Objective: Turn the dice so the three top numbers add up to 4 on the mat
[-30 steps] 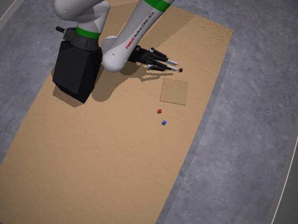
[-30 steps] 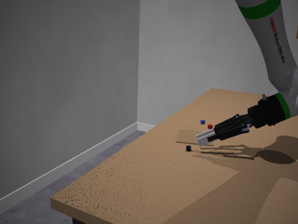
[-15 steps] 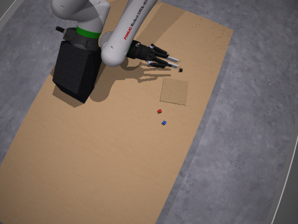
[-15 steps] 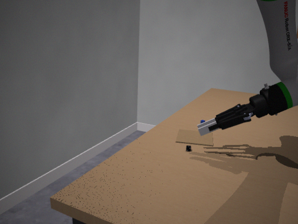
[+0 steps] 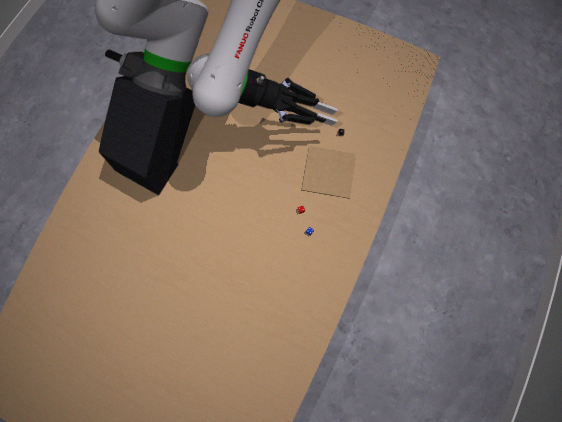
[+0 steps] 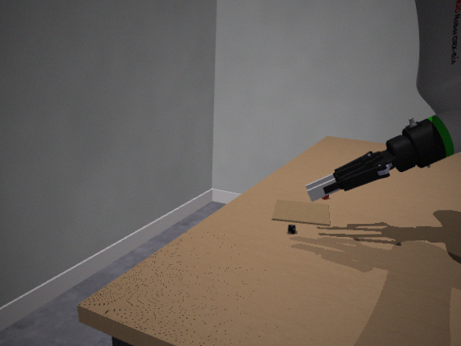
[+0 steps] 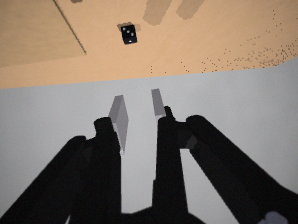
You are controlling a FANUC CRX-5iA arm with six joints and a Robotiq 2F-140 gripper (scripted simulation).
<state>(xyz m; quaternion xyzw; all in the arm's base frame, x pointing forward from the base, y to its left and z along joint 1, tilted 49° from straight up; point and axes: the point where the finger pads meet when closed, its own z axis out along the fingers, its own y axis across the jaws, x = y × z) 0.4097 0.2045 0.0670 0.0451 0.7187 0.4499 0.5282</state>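
The black die lies 100 mm below my hand, 50 mm ahead of it and 20 mm to the left of it. From my hand the other things lie so: red die 250 mm to the right, 100 mm below, 60 mm ahead; blue die 290 mm to the right, 110 mm ahead, 100 mm below; tan mat 110 mm to the right, 110 mm below, 80 mm ahead.
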